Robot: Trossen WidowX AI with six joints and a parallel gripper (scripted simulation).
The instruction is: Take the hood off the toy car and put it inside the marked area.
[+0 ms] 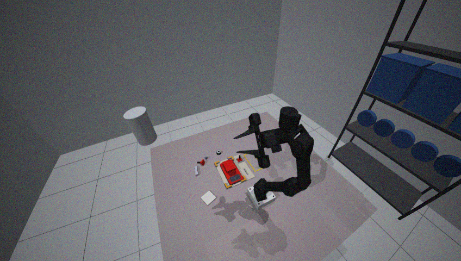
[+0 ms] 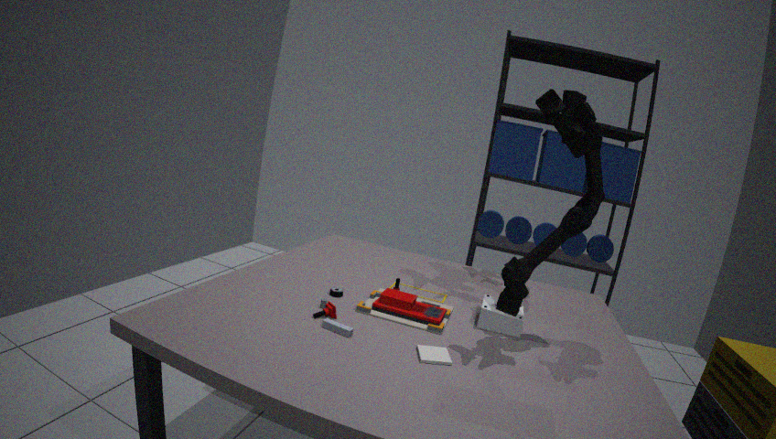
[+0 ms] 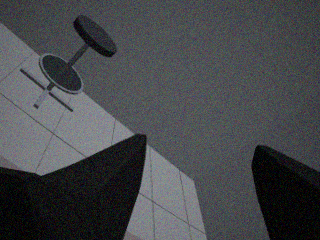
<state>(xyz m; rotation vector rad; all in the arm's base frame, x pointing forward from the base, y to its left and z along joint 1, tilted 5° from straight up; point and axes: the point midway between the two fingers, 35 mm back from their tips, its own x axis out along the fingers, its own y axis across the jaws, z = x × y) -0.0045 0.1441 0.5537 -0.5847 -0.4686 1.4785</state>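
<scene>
The grey engine block lies 350 mm ahead of my gripper tip, 30 mm to the right of it and 590 mm below it. Also, from my gripper tip: white square tile 150 mm ahead, 160 mm to the left, 610 mm below; grey bar 390 mm ahead, 210 mm to the left, 600 mm below; black wheel 540 mm ahead, 10 mm to the left, 600 mm below.
</scene>
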